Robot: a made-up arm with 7 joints. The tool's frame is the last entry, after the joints. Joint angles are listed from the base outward.
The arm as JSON. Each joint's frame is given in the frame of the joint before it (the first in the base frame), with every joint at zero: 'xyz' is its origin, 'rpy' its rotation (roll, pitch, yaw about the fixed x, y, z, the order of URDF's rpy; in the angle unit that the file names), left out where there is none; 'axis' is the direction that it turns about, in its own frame. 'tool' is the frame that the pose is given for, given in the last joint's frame.
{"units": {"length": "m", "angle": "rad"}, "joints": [
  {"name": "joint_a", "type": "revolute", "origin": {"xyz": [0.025, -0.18, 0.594], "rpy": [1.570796, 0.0, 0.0]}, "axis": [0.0, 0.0, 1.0]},
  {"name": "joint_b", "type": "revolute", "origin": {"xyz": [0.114, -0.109, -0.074], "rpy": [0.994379, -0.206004, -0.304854]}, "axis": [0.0, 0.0, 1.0]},
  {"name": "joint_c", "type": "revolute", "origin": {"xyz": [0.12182, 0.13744, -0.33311], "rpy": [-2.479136, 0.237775, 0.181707]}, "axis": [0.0, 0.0, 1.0]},
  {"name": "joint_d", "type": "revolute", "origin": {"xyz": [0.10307, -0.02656, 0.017], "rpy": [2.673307, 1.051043, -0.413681]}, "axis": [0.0, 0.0, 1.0]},
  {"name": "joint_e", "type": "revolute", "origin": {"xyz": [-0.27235, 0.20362, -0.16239], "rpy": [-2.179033, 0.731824, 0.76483]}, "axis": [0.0, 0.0, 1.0]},
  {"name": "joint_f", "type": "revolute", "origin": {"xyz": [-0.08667, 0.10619, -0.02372], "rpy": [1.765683, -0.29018, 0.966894]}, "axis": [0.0, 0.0, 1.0]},
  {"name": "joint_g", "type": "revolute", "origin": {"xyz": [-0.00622, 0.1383, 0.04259], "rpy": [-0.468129, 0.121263, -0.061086]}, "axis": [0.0, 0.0, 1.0]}
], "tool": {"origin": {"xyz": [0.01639, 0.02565, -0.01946], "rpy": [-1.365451, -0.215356, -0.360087]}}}
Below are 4 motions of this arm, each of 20 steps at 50 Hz.
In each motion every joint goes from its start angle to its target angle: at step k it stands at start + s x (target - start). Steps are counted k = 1, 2, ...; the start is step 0. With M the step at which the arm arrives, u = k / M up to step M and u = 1 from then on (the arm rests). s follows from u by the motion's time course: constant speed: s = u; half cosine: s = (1 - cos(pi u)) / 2; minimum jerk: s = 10 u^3 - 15 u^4 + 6 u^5.
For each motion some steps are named. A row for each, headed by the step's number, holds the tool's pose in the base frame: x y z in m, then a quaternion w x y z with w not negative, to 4 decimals.
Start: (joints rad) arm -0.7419 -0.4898 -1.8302 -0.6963 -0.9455 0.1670 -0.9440
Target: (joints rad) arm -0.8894 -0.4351 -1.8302 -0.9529 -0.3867 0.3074 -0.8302
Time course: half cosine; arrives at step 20
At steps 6, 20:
6: 0.5010 -0.2783 0.8693 0.2771 0.1740 0.4057 -0.8534
20: 0.4461 -0.2395 0.8512 0.5171 0.1379 0.3802 -0.7543

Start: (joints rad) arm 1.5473 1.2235 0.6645 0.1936 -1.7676 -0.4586 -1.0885
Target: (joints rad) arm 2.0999 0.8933 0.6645 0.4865 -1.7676 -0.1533 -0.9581
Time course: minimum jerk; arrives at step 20
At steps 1, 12, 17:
1: -0.7665 0.0734 0.6694 0.4846 0.8275 -0.2016 -0.1992
12: -0.7586 0.0997 0.4748 0.3515 0.8499 -0.3512 -0.1752
17: -0.7372 0.1149 0.3942 0.2809 0.8550 -0.4048 -0.1620

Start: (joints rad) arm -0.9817 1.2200 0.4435 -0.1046 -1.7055 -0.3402 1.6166
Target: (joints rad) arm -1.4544 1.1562 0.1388 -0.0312 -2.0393 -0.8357 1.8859
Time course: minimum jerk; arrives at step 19
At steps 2, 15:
2: 0.6799 0.0142 1.0408 0.6081 -0.5975 -0.4054 -0.3299
15: 0.7600 -0.0496 0.8226 0.5372 -0.6969 -0.2939 -0.3734

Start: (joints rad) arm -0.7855 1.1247 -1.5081 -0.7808 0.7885 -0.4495 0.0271
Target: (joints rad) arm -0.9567 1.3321 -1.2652 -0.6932 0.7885 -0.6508 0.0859
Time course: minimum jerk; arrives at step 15
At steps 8, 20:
8: 0.1137 0.3201 0.9827 0.8715 -0.3717 -0.0494 -0.3162
20: 0.1488 0.3318 0.9832 0.8719 -0.3967 0.0203 -0.2863

